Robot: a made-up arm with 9 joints.
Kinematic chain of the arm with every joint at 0, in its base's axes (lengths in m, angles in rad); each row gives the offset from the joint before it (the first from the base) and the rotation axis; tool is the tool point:
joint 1: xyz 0 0 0.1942 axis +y
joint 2: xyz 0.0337 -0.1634 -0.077 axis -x
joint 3: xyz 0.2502 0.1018 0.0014 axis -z
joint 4: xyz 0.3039 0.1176 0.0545 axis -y
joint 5: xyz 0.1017 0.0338 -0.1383 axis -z
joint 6: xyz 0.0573 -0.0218 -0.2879 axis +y
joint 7: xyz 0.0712 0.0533 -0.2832 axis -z
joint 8: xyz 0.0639 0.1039 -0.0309 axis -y
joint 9: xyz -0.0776 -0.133 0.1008 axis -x
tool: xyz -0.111 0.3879 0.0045
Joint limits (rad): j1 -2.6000..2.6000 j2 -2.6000..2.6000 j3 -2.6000..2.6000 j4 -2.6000..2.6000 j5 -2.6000..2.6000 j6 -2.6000..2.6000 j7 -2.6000..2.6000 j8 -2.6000..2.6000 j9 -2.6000..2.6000
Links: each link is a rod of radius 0.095 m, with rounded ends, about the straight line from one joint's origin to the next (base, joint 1, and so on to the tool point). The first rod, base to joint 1, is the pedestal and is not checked.
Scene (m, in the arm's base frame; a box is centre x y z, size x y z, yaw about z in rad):
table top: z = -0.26
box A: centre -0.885 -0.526 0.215 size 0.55 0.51 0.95 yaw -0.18
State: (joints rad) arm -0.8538 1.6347 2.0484 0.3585 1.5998 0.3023 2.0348 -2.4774 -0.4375
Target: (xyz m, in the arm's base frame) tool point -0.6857 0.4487 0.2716
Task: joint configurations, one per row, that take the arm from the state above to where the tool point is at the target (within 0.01 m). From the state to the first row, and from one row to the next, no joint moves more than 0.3 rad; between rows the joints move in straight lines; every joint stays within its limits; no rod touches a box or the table.
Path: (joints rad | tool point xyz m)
1: -0.6153 1.8760 1.9298 0.6289 1.3263 0.3302 1.9966 -2.2688 -0.4576 | -0.2804 -0.8074 0.6193
2: -0.3769 2.1174 1.8112 0.8993 1.0527 0.3580 1.9583 -2.0602 -0.4778 | -0.3654 -0.3622 0.8389
3: -0.1384 2.3587 1.6926 1.1697 0.7792 0.3859 1.9201 -1.8516 -0.4979 | -0.2164 0.1841 0.8525
4: 0.1000 2.6000 1.5741 1.4401 0.5057 0.4138 1.8818 -1.6431 -0.5181 | -0.0106 0.6146 0.5119
5: -0.1965 2.5405 1.5921 1.3465 0.6603 0.3308 1.8284 -1.7319 -0.4652 | -0.1561 0.5382 0.6157
6: -0.4930 2.4809 1.6101 1.2530 0.8149 0.2479 1.7750 -1.8207 -0.4124 | -0.3477 0.4347 0.6320
7: -0.7895 2.4214 1.6281 1.1595 0.9694 0.1650 1.7216 -1.9096 -0.3595 | -0.5357 0.3082 0.5471
8: -1.0860 2.3618 1.6461 1.0659 1.1240 0.0820 1.6681 -1.9984 -0.3067 | -0.6681 0.1637 0.3750
9: -1.3826 2.3023 1.6641 0.9724 1.2786 -0.0009 1.6147 -2.0872 -0.2538 | -0.7060 0.0084 0.1551
10: -1.1972 2.4266 1.7326 1.0922 1.1988 0.0917 1.6026 -2.3084 -0.2336 | -0.7305 0.2236 0.2272
11: -1.0118 2.5510 1.8011 1.2120 1.1190 0.1843 1.5905 -2.5296 -0.2135 | -0.6857 0.4487 0.2716

